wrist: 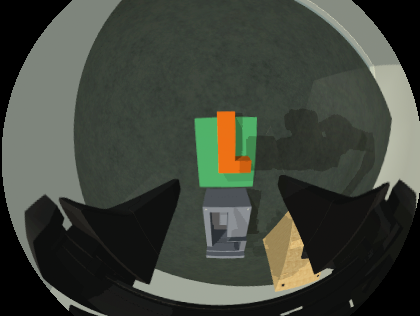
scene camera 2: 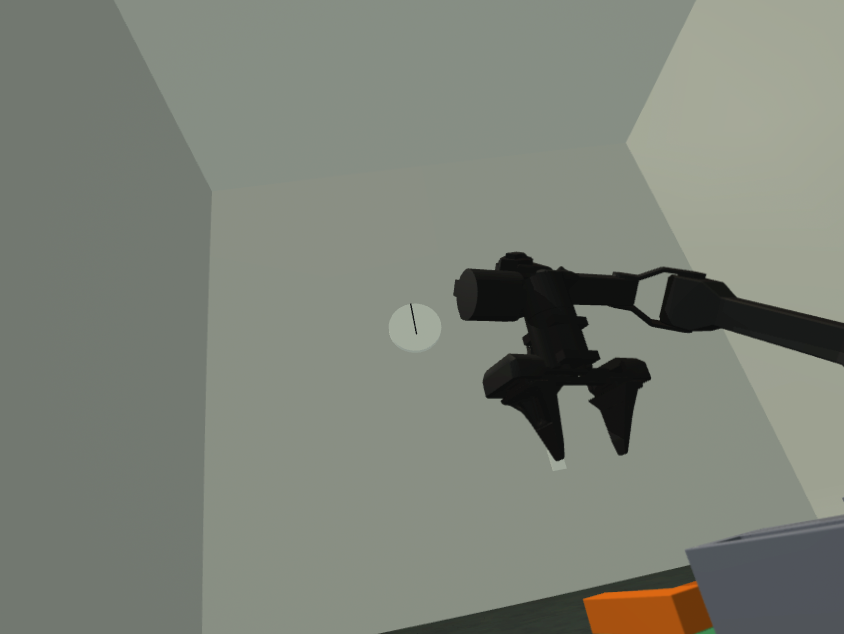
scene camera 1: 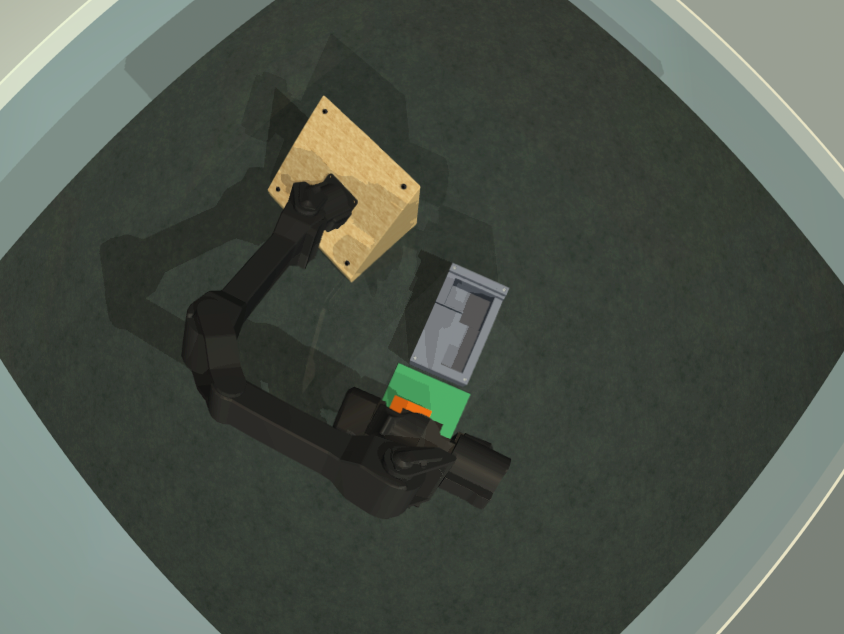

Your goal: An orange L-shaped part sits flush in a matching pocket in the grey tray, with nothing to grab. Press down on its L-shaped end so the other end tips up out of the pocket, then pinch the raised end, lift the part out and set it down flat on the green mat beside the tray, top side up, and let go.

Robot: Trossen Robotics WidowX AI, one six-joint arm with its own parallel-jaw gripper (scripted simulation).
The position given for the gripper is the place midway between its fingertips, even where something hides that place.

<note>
The gripper (scene camera 2: 593, 457) is open, with nothing in its grasp. Also in view: an orange L-shaped part (wrist: 228, 162) and a green mat (scene camera 1: 446, 402).
The gripper shows as well in the wrist view (wrist: 230, 183) and in scene camera 1 (scene camera 1: 412, 439). The green mat also shows in the wrist view (wrist: 206, 132).
</note>
